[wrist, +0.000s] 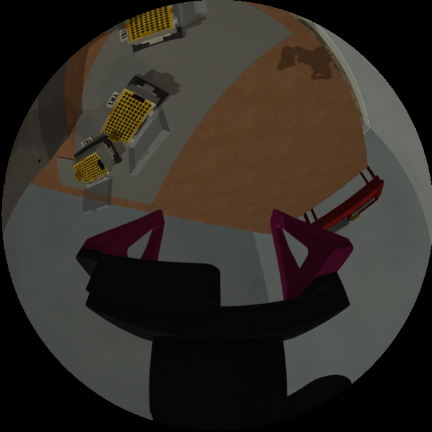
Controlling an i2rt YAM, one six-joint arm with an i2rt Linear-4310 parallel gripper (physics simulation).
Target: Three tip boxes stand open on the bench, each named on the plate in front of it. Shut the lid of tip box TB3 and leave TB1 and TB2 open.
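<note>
Tip box TB3 (150, 25) stands at the top left, cut by the view's edge, with its yellow tip rack showing; its grey lid (192, 10) stands off its right side, partly out of view. Tip box TB1 (128, 115) is at the left with its yellow rack bare and its translucent lid (150, 141) open at the lower right side. Tip box TB2 (91, 167) is at the lower left, its lid (97, 195) open below it. My gripper (217, 215) is open, with nothing between its magenta fingers, and apart from all three boxes.
The boxes stand on a grey mat (220, 60) on the brown bench (260, 145). A red rack-like object (350, 206) is at the right beyond the bench edge. A pale wall-like border (350, 90) curves along the upper right. A dark shadow (312, 60) falls on the bench.
</note>
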